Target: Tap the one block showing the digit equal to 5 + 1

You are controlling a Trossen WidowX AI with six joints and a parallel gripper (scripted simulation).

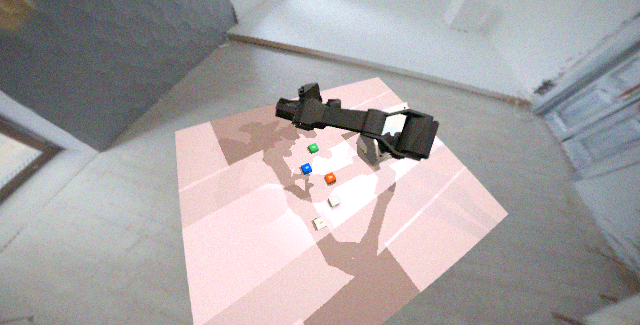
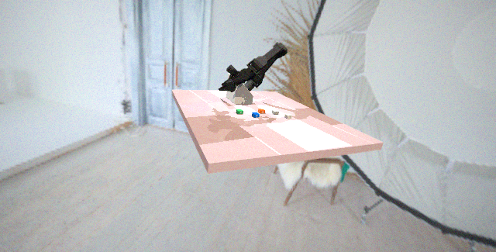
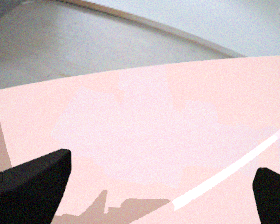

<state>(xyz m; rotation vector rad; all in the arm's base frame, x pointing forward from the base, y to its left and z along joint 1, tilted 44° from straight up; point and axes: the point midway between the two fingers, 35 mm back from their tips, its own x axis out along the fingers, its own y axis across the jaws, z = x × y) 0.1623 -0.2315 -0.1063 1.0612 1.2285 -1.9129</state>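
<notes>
The orange block is 80 mm ahead of my gripper tip, 250 mm to the left of it and 130 mm below it. From my gripper tip the other things lie so: green block: 70 mm ahead, 100 mm to the left, 130 mm below; then grey block: 120 mm ahead, 330 mm to the left, 130 mm below; then blue block: 140 mm ahead, 170 mm to the left, 130 mm below.
</notes>
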